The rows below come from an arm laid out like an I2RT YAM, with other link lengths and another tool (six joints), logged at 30 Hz.
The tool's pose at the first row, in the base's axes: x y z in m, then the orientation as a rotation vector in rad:
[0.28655 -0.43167 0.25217 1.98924 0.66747 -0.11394]
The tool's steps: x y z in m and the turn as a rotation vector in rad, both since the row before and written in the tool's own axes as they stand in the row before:
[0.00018 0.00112 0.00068 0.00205 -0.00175 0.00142]
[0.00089 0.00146 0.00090 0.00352 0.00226 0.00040]
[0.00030 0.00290 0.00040 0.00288 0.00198 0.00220]
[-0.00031 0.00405 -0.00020 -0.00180 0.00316 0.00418]
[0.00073 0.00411 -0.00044 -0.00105 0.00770 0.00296]
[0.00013 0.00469 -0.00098 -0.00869 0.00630 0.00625]
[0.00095 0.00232 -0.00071 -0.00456 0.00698 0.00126]
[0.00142 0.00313 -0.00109 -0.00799 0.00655 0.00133]
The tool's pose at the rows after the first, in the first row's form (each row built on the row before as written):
[0.28740 -0.43257 0.25265 1.99134 0.66505 -0.11554]
[0.28905 -0.43349 0.25304 1.99524 0.66631 -0.11431]
[0.29083 -0.43475 0.25502 1.99904 0.66555 -0.11204]
[0.29255 -0.43618 0.25842 1.99917 0.66324 -0.10576]
[0.29511 -0.43701 0.26164 2.00040 0.66510 -0.09597]
[0.29732 -0.43784 0.26581 1.99507 0.66220 -0.08294]
[0.29910 -0.43768 0.26771 1.99220 0.66505 -0.07368]
[0.30157 -0.43728 0.27031 1.98597 0.66725 -0.06363]

